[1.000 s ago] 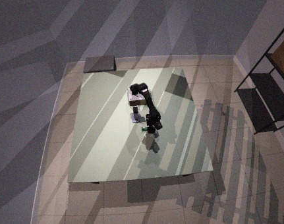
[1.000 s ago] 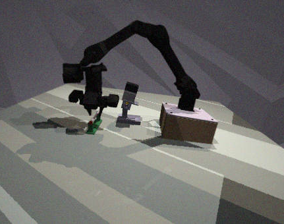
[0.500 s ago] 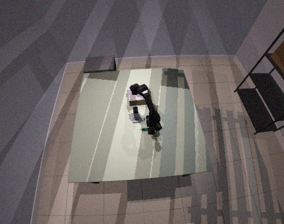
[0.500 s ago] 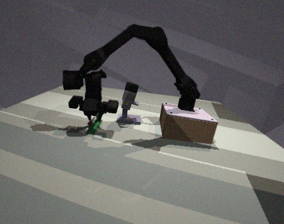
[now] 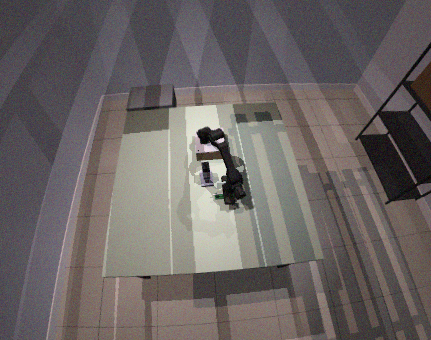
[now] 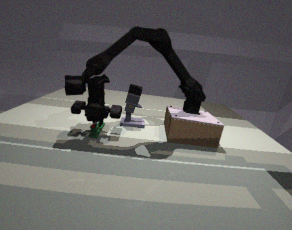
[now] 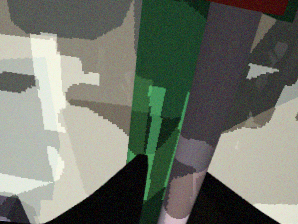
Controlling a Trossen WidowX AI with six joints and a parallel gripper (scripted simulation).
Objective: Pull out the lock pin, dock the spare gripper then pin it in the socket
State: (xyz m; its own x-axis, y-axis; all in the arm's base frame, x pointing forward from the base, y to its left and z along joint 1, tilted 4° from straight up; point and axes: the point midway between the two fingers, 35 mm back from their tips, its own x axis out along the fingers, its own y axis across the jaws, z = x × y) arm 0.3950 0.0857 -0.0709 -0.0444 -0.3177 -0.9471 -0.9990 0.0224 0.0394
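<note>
My gripper tip is now 1 cm to the right of the green cradle and 1 cm below it. Round my gripper tip: socket 13 cm behind, 10 cm to the right, 4 cm above; spare gripper 13 cm behind, 10 cm to the right, 11 cm above.
</note>
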